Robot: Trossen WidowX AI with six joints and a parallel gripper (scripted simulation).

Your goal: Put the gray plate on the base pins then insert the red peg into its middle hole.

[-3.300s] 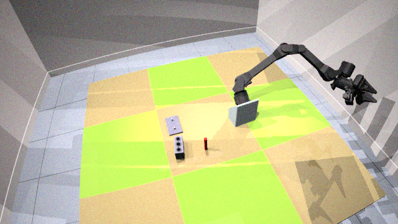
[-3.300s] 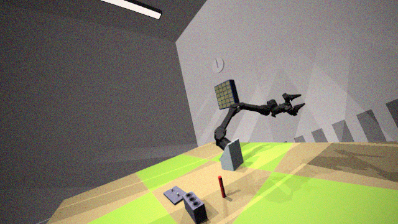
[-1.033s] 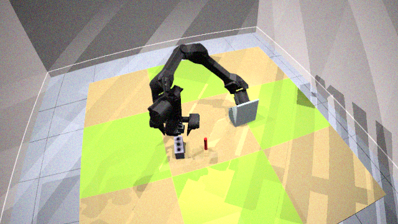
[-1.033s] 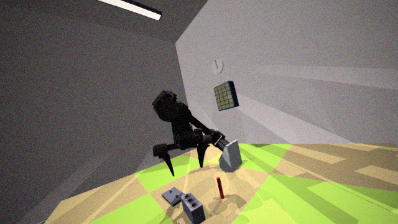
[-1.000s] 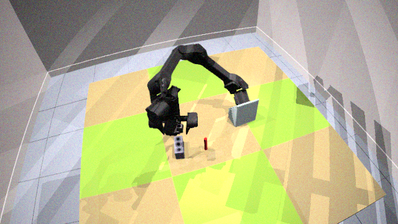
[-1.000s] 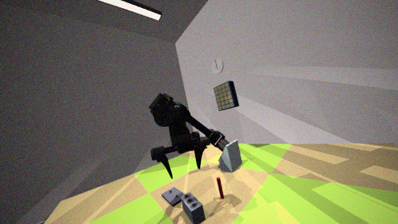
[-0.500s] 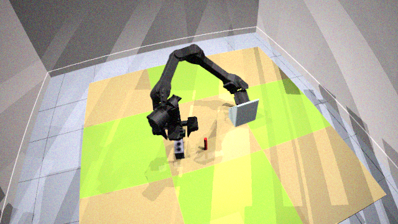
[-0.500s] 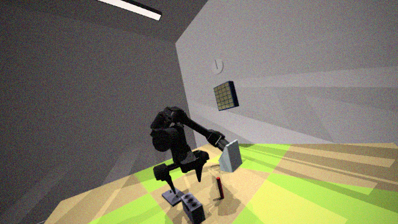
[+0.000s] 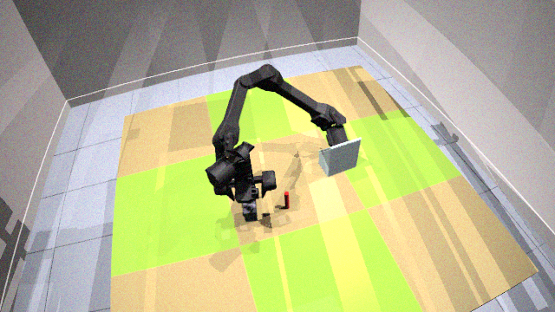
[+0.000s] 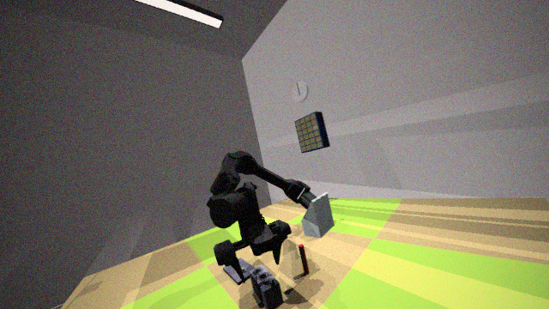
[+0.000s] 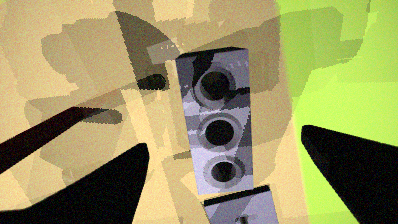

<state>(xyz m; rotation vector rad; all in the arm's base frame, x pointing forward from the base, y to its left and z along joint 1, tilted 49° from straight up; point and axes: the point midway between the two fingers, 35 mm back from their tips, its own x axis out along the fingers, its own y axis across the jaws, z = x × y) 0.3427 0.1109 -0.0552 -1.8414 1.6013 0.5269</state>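
Now: the gray plate 2 cm below my gripper tip. From my gripper tip the other things lie so: red peg (12 cm behind, 2 cm to the left, 2 cm below).
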